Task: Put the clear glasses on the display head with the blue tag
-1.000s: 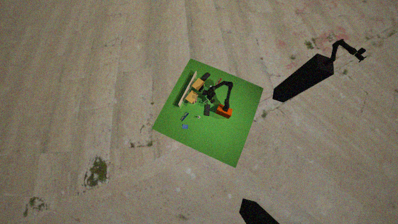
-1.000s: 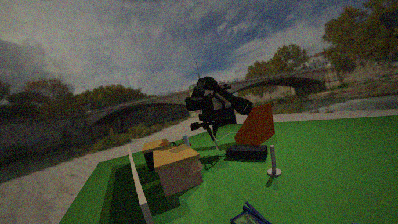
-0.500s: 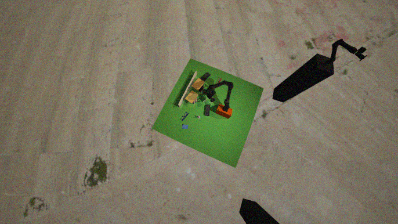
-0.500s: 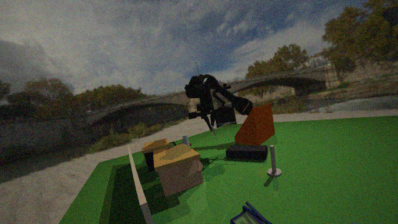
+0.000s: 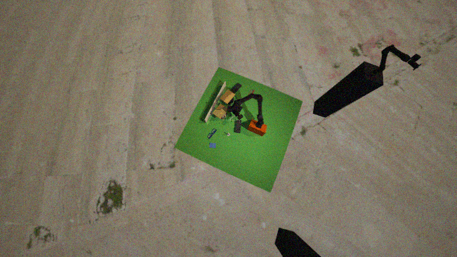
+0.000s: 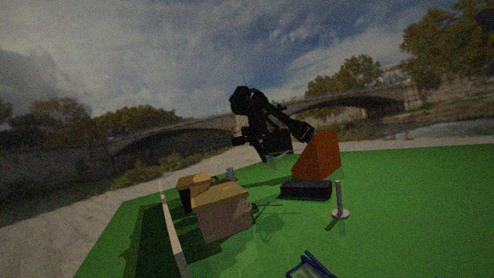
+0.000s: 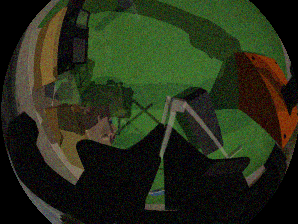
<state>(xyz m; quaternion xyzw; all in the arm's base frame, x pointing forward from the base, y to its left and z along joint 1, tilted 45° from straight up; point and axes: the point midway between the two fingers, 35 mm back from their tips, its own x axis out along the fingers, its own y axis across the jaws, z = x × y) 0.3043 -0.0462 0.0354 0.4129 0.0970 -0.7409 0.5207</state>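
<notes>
The grey peg is 23 cm to the left of my gripper tip, 10 cm below it and 2 cm ahead of it. Round my gripper tip: small blue square: 42 cm to the left, 16 cm ahead, 13 cm below; then pale strip: 30 cm ahead, 13 cm to the right, 7 cm below; then display head: 17 cm ahead, 7 cm below, 1 cm to the left.
</notes>
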